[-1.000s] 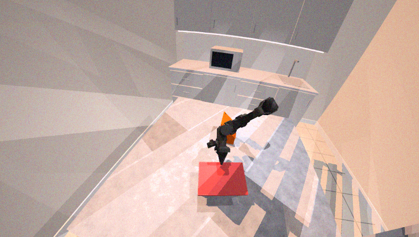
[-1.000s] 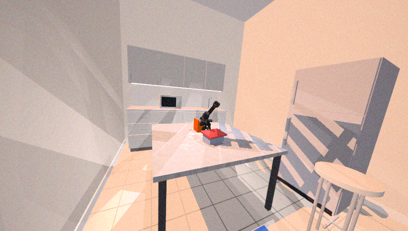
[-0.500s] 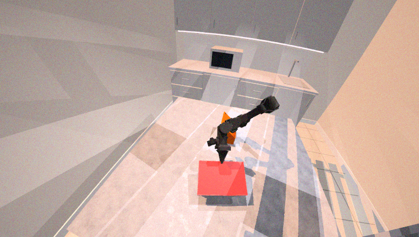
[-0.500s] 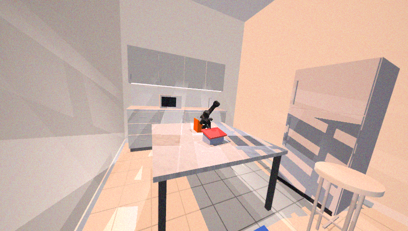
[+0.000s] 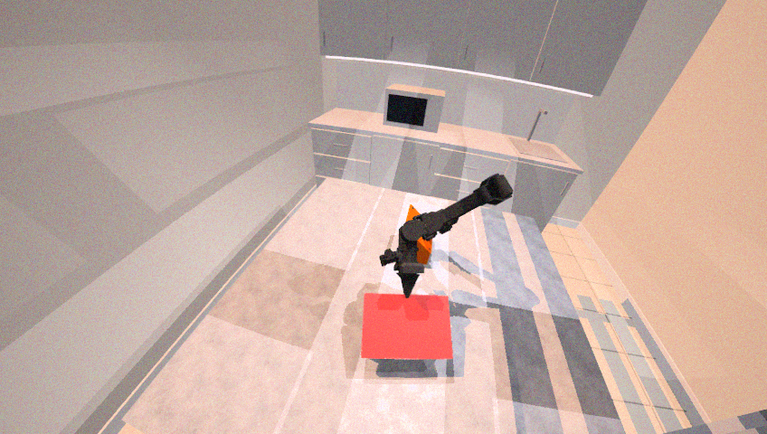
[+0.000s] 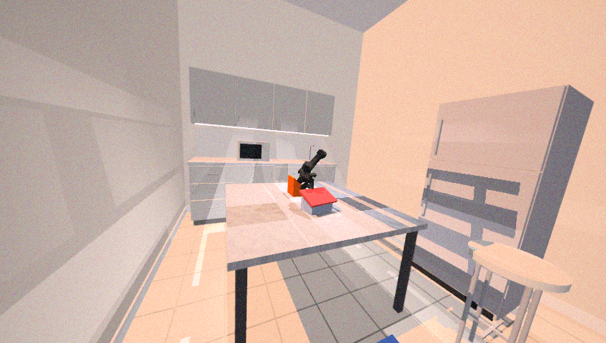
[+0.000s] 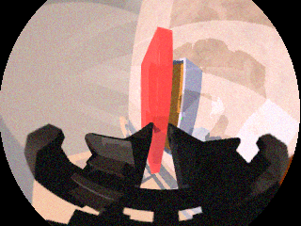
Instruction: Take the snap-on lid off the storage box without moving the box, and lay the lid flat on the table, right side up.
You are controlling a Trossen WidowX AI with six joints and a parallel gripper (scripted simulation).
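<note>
Right now the red lid is 7 cm ahead of my gripper tip, 2 cm to the left of it and 3 cm below it. Also, from my gripper tip: storage box: 6 cm ahead, 2 cm to the left, 9 cm below.
</note>
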